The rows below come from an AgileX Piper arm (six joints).
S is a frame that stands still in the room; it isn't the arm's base.
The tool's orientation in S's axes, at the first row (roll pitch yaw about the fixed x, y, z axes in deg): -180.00 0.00 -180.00
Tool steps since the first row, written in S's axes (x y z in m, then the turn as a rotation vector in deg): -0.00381 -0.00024 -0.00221 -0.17 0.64 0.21; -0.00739 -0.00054 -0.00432 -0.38 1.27 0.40; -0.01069 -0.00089 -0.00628 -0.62 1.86 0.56; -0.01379 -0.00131 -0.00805 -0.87 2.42 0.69; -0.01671 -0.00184 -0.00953 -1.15 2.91 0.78
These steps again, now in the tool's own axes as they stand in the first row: 0.00381 -0.00024 0.00221 0.17 0.64 -0.21; 0.00739 -0.00054 0.00432 0.38 1.27 -0.40; 0.01069 -0.00089 0.00628 0.62 1.86 -0.56; 0.01379 -0.00131 0.00805 0.87 2.42 -0.69; 0.01671 -0.00184 0.00953 1.15 2.91 -0.78
